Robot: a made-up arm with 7 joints.
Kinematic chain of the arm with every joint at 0, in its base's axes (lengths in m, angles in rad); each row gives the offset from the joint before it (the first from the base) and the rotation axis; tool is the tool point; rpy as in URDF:
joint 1: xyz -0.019 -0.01 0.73 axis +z
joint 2: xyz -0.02 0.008 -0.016 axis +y
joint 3: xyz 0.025 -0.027 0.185 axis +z
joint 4: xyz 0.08 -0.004 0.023 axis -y
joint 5: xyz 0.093 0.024 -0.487 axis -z
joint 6: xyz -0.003 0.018 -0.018 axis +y
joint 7: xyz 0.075 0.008 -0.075 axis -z
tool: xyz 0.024 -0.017 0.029 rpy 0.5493 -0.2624 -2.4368
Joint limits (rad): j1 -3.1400..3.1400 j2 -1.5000..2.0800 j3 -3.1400..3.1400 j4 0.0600..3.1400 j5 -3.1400..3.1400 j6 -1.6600..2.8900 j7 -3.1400..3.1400
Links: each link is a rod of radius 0.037 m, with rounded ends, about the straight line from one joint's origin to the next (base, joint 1, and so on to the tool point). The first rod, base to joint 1, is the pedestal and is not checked.
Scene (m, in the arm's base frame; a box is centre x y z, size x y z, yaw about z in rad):
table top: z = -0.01
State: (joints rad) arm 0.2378 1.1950 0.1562 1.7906 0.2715 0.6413 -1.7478
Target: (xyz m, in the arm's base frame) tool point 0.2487 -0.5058 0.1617
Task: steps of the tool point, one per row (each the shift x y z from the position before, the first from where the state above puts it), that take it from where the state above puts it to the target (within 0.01 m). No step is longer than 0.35 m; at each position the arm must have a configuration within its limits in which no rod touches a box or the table.
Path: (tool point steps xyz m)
1: -0.0012 -0.2987 -0.0927
2: -0.1221 -0.2781 -0.0467
3: -0.2172 -0.2085 0.0030

